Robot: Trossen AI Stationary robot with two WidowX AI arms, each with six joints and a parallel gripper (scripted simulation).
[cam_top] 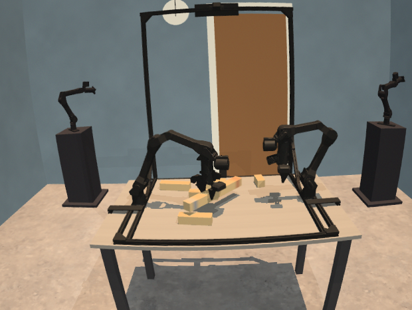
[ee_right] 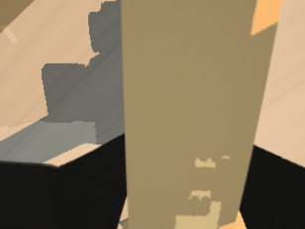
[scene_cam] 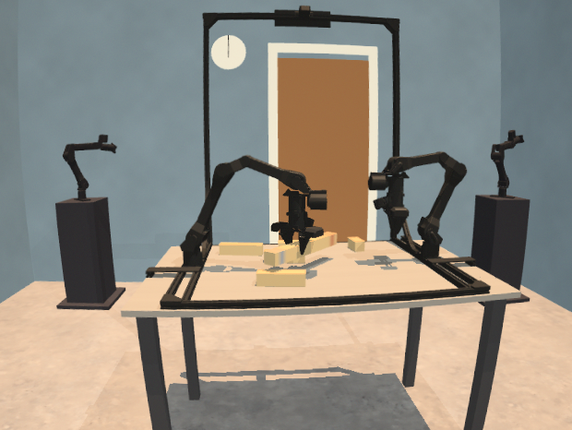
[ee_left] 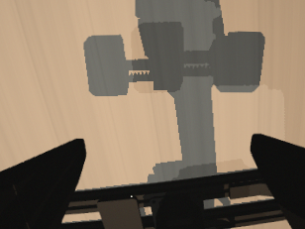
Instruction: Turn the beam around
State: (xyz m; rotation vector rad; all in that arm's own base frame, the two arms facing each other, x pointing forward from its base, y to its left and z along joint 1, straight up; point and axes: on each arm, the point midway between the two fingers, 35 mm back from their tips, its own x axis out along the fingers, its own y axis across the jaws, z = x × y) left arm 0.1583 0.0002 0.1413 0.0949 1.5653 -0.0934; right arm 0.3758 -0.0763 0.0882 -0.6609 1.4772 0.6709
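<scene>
Right now the beam is 4 cm behind my right hand, 3 cm to the left of it and 2 cm below it.
</scene>
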